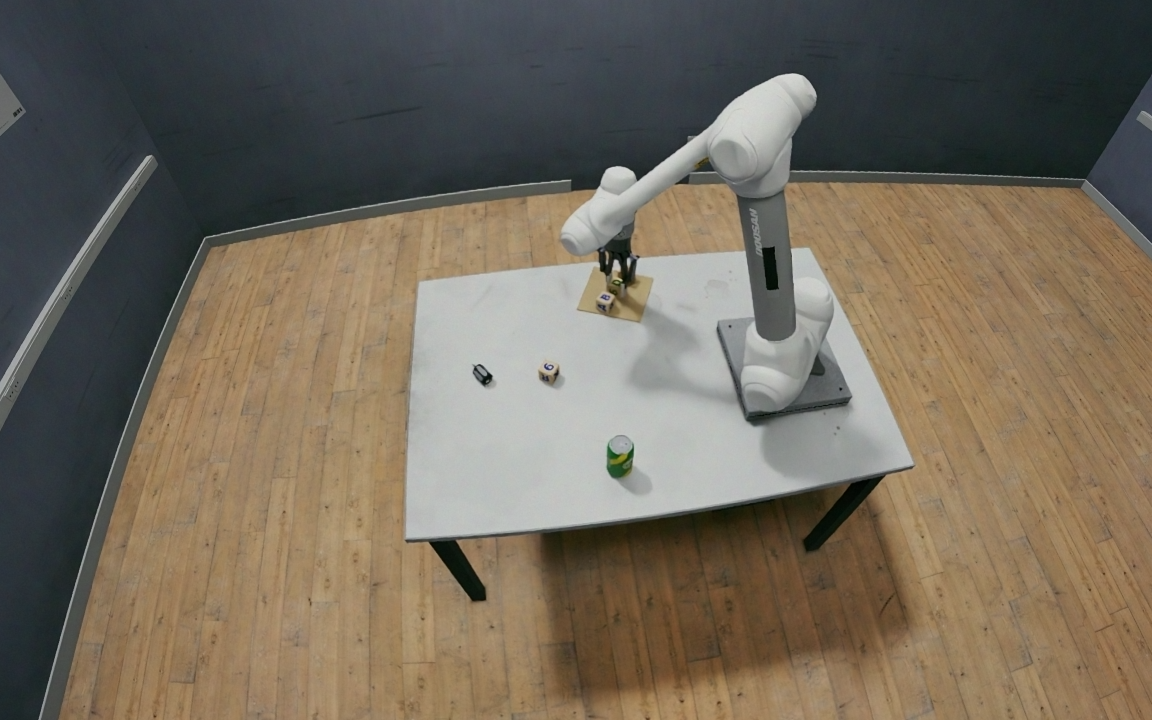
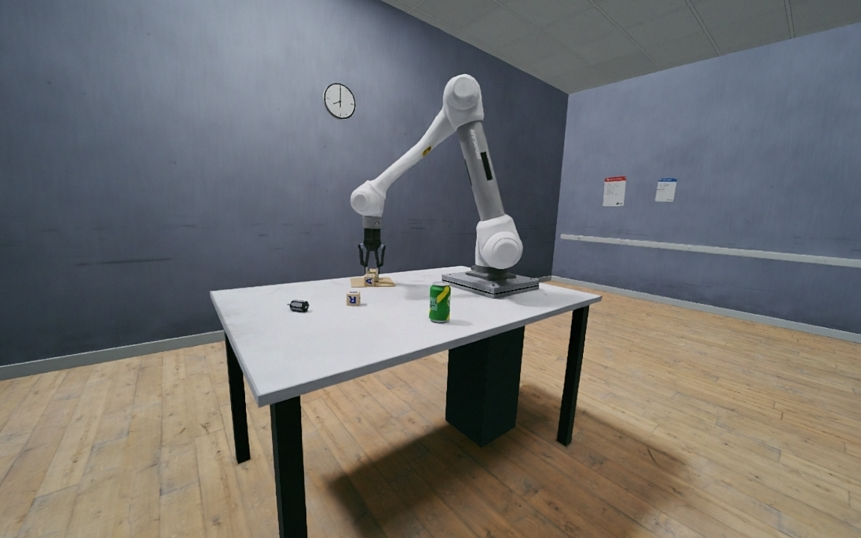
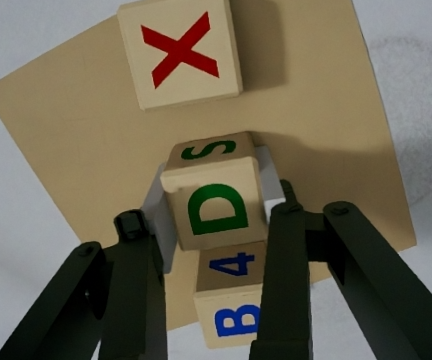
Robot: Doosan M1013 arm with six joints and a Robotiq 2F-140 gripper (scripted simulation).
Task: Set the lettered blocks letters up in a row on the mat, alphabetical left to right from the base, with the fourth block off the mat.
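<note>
Now: the tan mat 4 cm below my hand. From my hand the other things lie so: black object: 42 cm ahead, 28 cm to the left, 2 cm below; then block: 30 cm to the left, 22 cm ahead, 2 cm below; then can: 61 cm to the left, 6 cm ahead, 2 cm above.
</note>
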